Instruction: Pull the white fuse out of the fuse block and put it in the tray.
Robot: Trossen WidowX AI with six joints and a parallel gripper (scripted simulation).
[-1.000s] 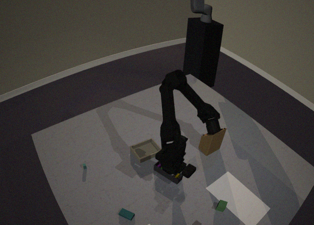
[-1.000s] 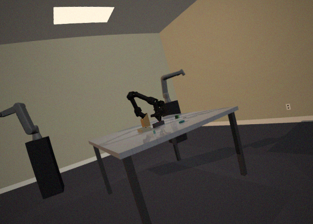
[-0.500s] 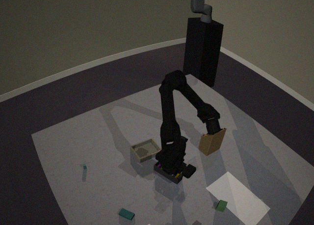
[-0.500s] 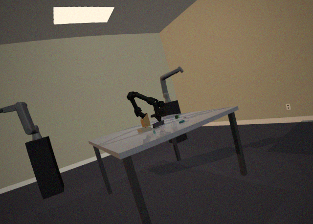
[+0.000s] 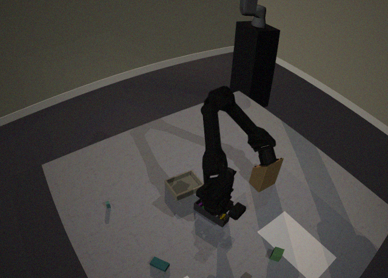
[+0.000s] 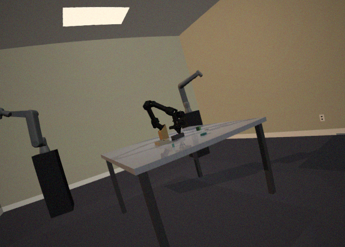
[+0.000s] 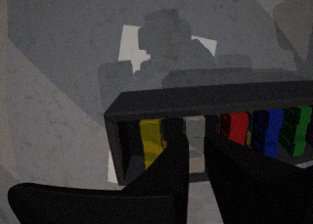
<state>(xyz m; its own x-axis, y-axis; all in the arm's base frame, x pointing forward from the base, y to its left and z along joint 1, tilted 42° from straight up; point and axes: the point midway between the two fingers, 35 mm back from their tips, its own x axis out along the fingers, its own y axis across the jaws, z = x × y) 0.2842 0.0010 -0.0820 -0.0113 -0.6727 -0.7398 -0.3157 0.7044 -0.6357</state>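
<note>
Now: the beige tray 2 cm ahead of my gripper tip, 21 cm to the right of it and 3 cm below it. Round my gripper tip: white fuse: 1 cm below; green block: 8 cm behind, 28 cm to the left, 2 cm below.
</note>
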